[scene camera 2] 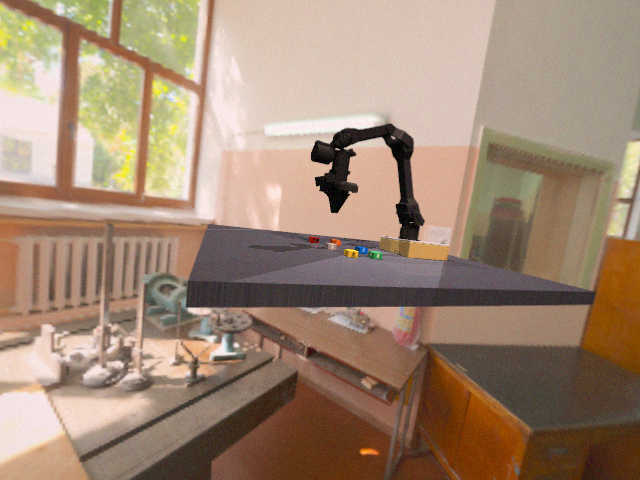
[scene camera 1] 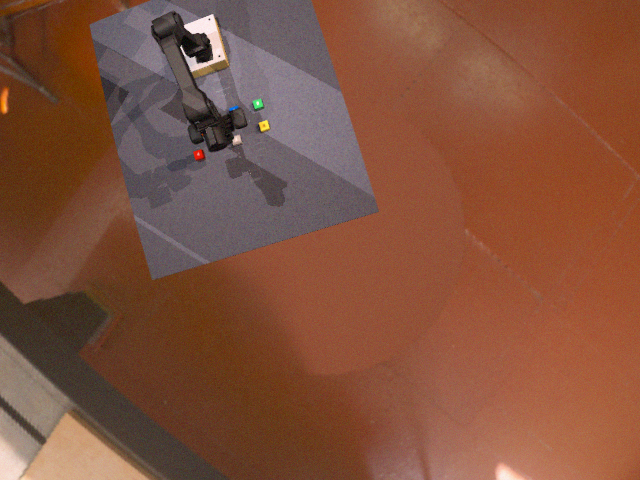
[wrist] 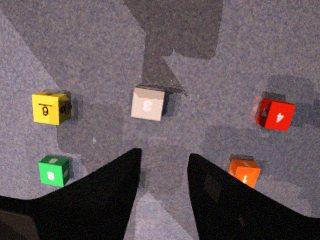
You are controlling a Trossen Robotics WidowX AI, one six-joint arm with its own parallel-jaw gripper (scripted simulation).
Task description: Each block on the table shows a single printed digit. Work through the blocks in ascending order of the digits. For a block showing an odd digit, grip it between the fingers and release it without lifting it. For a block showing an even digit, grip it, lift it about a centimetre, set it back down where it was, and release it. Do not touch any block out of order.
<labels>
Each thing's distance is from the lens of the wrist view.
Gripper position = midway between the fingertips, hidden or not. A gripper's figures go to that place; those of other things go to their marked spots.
my gripper (wrist: 164, 159): 0.10 m
red block (wrist: 274, 114): 0.23 m
green block (wrist: 53, 170): 0.26 m
yellow block (wrist: 48, 107): 0.23 m
The marked spots on the green block and the yellow block are 0.08 m apart.
</labels>
